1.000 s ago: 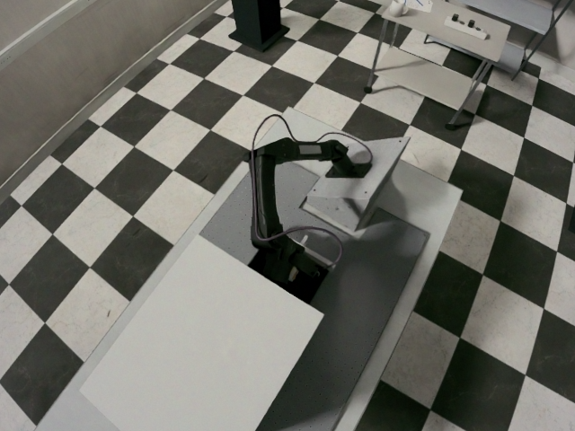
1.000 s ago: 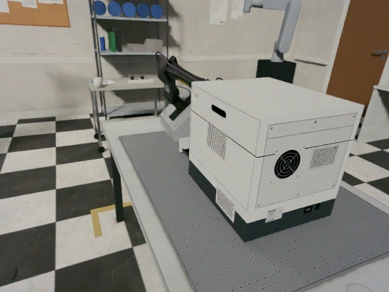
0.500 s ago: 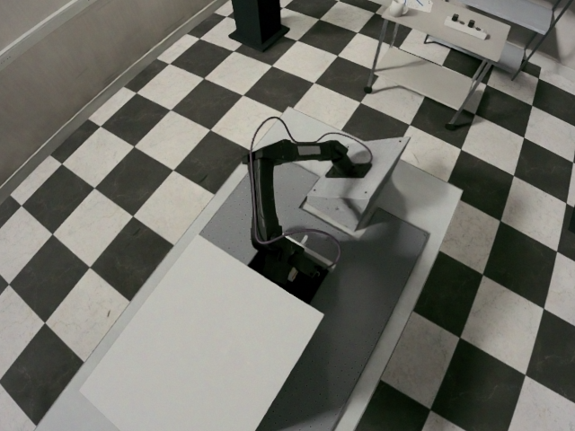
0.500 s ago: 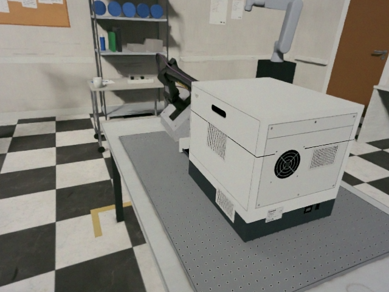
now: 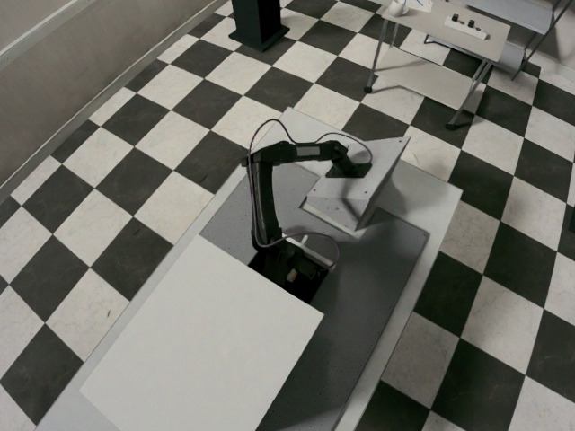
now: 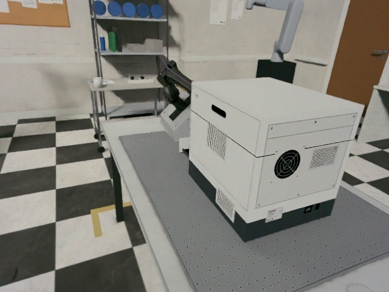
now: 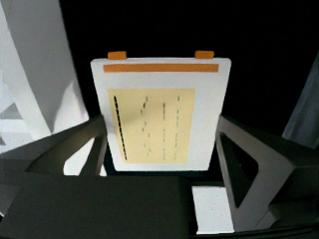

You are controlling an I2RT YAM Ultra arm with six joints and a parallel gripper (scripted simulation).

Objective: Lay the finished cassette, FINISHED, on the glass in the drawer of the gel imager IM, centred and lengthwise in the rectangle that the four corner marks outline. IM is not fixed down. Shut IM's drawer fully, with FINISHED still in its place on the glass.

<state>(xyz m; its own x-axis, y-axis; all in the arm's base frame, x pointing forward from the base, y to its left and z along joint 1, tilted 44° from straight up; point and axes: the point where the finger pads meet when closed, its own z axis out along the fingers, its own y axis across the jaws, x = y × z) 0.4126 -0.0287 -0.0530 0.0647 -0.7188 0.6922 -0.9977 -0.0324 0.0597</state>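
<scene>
My gripper is now 30 mm short of the drawer, 20 mm above it and 10 mm to the right of it. Also, from my hand: finished cassette right at my hand.
</scene>
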